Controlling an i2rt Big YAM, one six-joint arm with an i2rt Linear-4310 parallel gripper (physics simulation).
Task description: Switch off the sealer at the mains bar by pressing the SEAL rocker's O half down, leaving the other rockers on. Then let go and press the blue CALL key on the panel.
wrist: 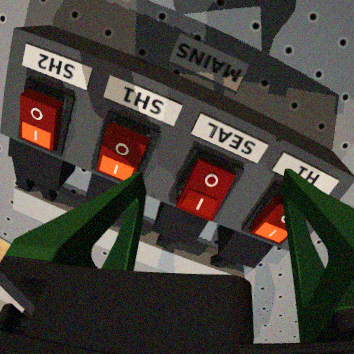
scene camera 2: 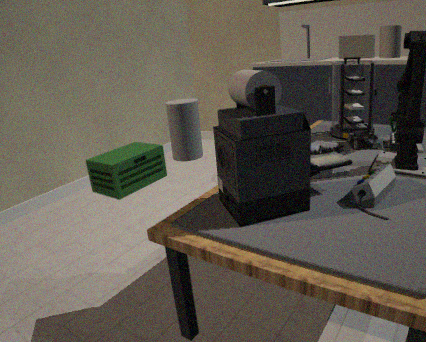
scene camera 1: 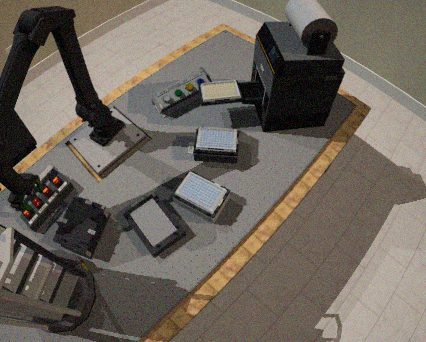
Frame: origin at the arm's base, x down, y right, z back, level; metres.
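Seen in the pictures: gripper, between the fingertips: (wrist: pixel 211 179) (scene camera 1: pixel 38 202); arm's base, origin of its link: (scene camera 2: pixel 405 164) (scene camera 1: pixel 107 131).
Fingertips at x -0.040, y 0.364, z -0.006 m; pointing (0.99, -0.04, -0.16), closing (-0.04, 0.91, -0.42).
Observation:
Offsets run from my fingertips to a thing's middle. "spot": to the spot under its first point.
The mains bar @[dx +0.031, dy -0.026, dz +0.045 m] (wrist: pixel 167 145) (scene camera 1: pixel 33 220) is at the left in scene camera 1. In the wrist view its SEAL rocker @[dx +0.011, dy +0.001, dz +0.013 m] (wrist: pixel 206 189) is dark red and unlit. The SH2 rocker @[dx +0.011, dy -0.099, dz +0.007 m] (wrist: pixel 40 120), SH1 rocker @[dx +0.011, dy -0.049, dz +0.010 m] (wrist: pixel 123 151) and H1 rocker @[dx +0.011, dy +0.051, dz +0.016 m] (wrist: pixel 272 220) show lit orange I halves. My gripper (wrist: pixel 211 179) (scene camera 1: pixel 32 195) is open and empty, its green fingertips apart on either side of the SEAL rocker, one near SH1 and one over part of H1. The blue CALL key @[spot: dx -0.011, dy -0.711, dz -0.189 m] (scene camera 1: pixel 201 81) is at the far end of the grey key panel @[dx +0.016, dy -0.650, dz -0.135 m] (scene camera 1: pixel 173 102) (scene camera 2: pixel 381 185), away from my gripper.
A black machine @[dx -0.170, dy -0.824, dz -0.505 m] (scene camera 1: pixel 295 95) (scene camera 2: pixel 265 165) with a white roll stands beyond the panel. A pale plate @[dx -0.064, dy -0.656, dz -0.304 m] (scene camera 1: pixel 220 91) lies beside the panel's blue end. Two blue-white plates @[dx -0.004, dy -0.508, dz -0.379 m] (scene camera 1: pixel 216 140) @[dx -0.004, dy -0.321, dz -0.437 m] (scene camera 1: pixel 201 192), a grey-topped block @[dx +0.024, dy -0.173, dz -0.362 m] (scene camera 1: pixel 155 223) and a black device @[dx +0.020, dy -0.033, dz -0.179 m] (scene camera 1: pixel 82 225) are on the table.

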